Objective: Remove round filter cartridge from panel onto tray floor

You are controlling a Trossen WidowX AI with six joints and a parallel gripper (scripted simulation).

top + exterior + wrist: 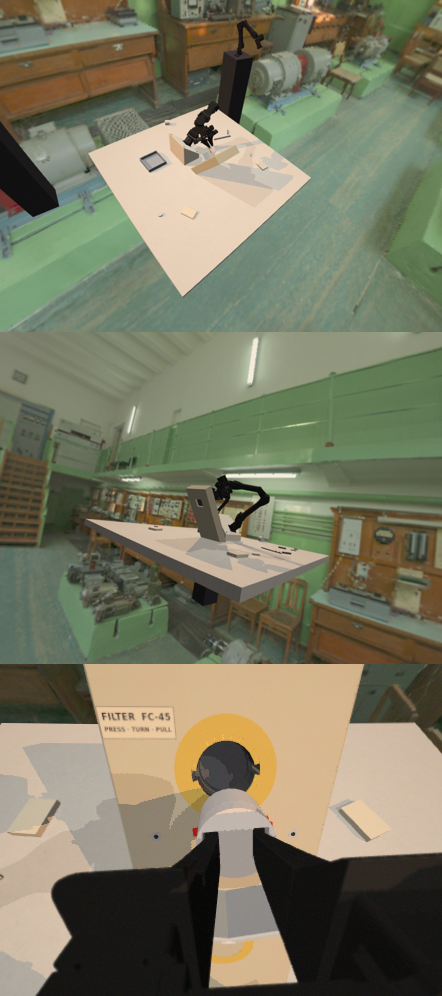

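My gripper tip is now 1 cm short of the round filter cartridge and 1 cm above it. From my gripper tip the other things lie so: dark tray: 32 cm to the right, 32 cm behind, 27 cm below; tan service panel: 9 cm below, 3 cm ahead, 1 cm to the left; grey bracket: 11 cm below, 2 cm behind.
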